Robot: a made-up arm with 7 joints. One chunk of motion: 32 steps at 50 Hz.
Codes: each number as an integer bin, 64 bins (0 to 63) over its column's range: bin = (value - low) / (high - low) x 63, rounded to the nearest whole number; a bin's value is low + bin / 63 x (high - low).
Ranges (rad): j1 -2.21..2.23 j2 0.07..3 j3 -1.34..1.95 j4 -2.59..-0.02 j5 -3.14..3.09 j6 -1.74..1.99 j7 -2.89..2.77
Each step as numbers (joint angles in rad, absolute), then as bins.
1 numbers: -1.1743 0.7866 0.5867 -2.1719 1.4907 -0.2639 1.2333
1 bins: 15 15 37 10 47 25 46
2 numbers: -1.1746 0.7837 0.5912 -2.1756 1.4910 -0.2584 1.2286
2 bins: 15 15 37 10 47 25 46
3 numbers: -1.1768 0.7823 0.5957 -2.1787 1.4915 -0.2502 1.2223
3 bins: 15 15 37 10 47 25 46
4 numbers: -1.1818 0.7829 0.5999 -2.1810 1.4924 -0.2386 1.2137
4 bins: 15 15 37 10 47 25 46
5 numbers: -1.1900 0.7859 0.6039 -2.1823 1.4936 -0.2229 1.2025
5 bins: 14 15 37 10 47 26 46
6 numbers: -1.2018 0.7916 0.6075 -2.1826 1.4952 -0.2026 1.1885
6 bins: 14 16 37 10 47 26 45
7 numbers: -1.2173 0.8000 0.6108 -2.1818 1.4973 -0.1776 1.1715
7 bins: 14 16 37 10 47 26 45
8 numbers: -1.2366 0.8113 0.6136 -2.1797 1.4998 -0.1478 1.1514
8 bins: 14 16 37 10 47 27 45
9 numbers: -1.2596 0.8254 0.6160 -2.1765 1.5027 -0.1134 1.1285
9 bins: 13 16 37 10 47 27 45
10 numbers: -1.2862 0.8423 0.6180 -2.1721 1.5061 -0.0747 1.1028
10 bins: 13 17 37 10 47 28 44
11 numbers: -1.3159 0.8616 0.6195 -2.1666 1.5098 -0.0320 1.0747
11 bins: 13 17 38 10 47 29 44
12 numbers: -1.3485 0.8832 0.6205 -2.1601 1.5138 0.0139 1.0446
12 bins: 12 17 38 11 47 30 44
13 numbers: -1.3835 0.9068 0.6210 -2.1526 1.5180 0.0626 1.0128
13 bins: 12 18 38 11 47 30 43
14 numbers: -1.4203 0.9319 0.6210 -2.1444 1.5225 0.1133 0.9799
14 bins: 11 19 38 11 47 31 43
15 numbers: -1.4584 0.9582 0.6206 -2.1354 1.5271 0.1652 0.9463
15 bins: 11 19 38 11 47 32 43
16 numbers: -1.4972 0.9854 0.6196 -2.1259 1.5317 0.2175 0.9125
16 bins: 10 20 38 11 47 33 42
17 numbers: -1.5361 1.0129 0.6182 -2.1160 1.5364 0.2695 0.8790
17 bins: 10 20 37 12 47 34 42
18 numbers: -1.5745 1.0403 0.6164 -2.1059 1.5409 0.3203 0.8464
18 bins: 9 21 37 12 47 35 42
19 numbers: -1.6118 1.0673 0.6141 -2.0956 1.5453 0.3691 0.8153
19 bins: 8 21 37 12 47 36 41
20 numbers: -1.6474 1.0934 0.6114 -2.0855 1.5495 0.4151 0.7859
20 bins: 8 22 37 12 47 36 41
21 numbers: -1.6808 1.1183 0.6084 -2.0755 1.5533 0.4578 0.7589
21 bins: 8 23 37 13 47 37 41
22 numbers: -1.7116 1.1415 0.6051 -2.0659 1.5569 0.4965 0.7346
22 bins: 7 23 37 13 47 38 40
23 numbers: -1.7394 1.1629 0.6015 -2.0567 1.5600 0.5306 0.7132
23 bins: 7 23 37 13 48 38 40
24 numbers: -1.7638 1.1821 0.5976 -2.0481 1.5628 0.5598 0.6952
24 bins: 6 24 37 13 48 39 40
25 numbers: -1.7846 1.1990 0.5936 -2.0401 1.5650 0.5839 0.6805
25 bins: 6 24 37 13 48 39 40
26 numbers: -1.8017 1.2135 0.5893 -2.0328 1.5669 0.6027 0.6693
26 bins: 6 25 37 14 48 40 40
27 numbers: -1.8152 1.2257 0.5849 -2.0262 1.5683 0.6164 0.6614
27 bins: 6 25 37 14 48 40 40
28 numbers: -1.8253 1.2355 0.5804 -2.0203 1.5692 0.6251 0.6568
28 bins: 5 25 37 14 48 40 39
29 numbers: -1.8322 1.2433 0.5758 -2.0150 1.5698 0.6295 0.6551
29 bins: 5 25 37 14 48 40 39
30 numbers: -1.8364 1.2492 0.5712 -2.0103 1.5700 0.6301 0.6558
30 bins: 5 25 37 14 48 40 39
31 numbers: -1.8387 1.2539 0.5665 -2.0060 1.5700 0.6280 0.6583
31 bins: 5 25 37 14 48 40 39
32 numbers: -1.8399 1.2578 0.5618 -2.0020 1.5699 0.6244 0.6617
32 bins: 5 26 36 14 48 40 40
